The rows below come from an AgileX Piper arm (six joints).
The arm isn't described. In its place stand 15 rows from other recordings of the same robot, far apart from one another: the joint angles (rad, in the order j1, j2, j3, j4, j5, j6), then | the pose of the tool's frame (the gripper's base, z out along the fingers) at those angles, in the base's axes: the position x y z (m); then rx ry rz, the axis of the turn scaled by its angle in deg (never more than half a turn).
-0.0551 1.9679 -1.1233 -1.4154 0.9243 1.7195 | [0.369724 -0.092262 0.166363 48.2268 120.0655 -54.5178]
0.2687 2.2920 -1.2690 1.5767 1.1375 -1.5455 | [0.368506 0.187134 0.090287 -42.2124 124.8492 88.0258]
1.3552 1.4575 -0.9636 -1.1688 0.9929 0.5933 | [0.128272 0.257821 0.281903 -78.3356 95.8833 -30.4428]
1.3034 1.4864 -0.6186 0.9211 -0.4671 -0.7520 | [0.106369 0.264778 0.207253 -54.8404 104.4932 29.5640]
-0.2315 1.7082 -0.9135 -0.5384 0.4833 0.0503 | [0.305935 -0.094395 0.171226 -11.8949 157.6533 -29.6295]
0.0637 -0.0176 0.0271 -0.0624 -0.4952 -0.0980 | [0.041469 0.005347 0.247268 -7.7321 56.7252 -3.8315]
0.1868 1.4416 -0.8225 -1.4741 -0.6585 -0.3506 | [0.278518 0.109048 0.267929 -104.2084 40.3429 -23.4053]
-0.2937 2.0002 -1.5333 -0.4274 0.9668 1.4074 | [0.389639 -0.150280 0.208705 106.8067 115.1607 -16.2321]
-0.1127 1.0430 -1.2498 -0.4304 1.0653 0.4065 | [0.182971 -0.054140 0.423642 30.2238 126.4819 -22.3063]
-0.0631 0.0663 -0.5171 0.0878 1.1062 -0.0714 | [0.001827 0.007033 0.278910 -0.7327 122.3597 1.6054]
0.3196 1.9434 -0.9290 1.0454 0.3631 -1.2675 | [0.318657 0.134911 0.106797 -48.3767 144.9255 25.2237]
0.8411 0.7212 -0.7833 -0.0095 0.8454 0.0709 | [0.085765 0.094924 0.339157 -49.9168 122.6235 26.6609]
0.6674 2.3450 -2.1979 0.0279 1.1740 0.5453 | [0.396569 0.315490 0.218995 -9.4874 163.8266 17.7622]
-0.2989 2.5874 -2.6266 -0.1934 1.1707 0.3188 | [0.522748 -0.177931 0.215074 43.3902 142.7189 -14.4439]
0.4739 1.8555 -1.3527 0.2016 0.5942 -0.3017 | [0.354371 0.193215 0.225956 -46.6518 140.5839 15.5536]
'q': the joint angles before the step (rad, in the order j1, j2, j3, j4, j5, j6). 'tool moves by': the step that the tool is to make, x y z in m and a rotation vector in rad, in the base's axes. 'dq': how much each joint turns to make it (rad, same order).
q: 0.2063, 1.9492, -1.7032, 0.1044, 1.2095, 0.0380
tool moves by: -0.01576, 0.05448, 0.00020, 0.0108, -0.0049, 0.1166
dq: 0.1374, 0.0000, 0.0000, 0.0053, -0.0097, 0.0195
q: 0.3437, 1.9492, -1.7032, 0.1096, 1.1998, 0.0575
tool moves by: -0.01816, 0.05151, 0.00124, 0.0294, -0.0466, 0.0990
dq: 0.1319, 0.0000, 0.0000, 0.0030, -0.0576, 0.0271
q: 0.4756, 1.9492, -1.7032, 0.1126, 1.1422, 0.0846
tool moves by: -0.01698, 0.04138, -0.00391, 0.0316, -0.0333, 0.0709
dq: 0.1057, 0.0132, 0.0000, 0.0033, -0.0613, 0.0288
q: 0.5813, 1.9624, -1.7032, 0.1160, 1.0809, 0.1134
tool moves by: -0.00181, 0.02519, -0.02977, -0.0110, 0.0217, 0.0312
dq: 0.0512, 0.0724, 0.0001, 0.0000, -0.0502, 0.0151
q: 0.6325, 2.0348, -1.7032, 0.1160, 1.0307, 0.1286
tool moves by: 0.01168, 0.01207, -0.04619, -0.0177, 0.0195, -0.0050
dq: 0.0075, 0.1085, 0.0000, -0.0009, -0.0832, 0.0037
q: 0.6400, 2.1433, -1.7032, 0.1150, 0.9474, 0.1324
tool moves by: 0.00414, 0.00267, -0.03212, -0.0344, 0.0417, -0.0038
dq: 0.0000, 0.0713, 0.0000, -0.0029, -0.0177, 0.0031
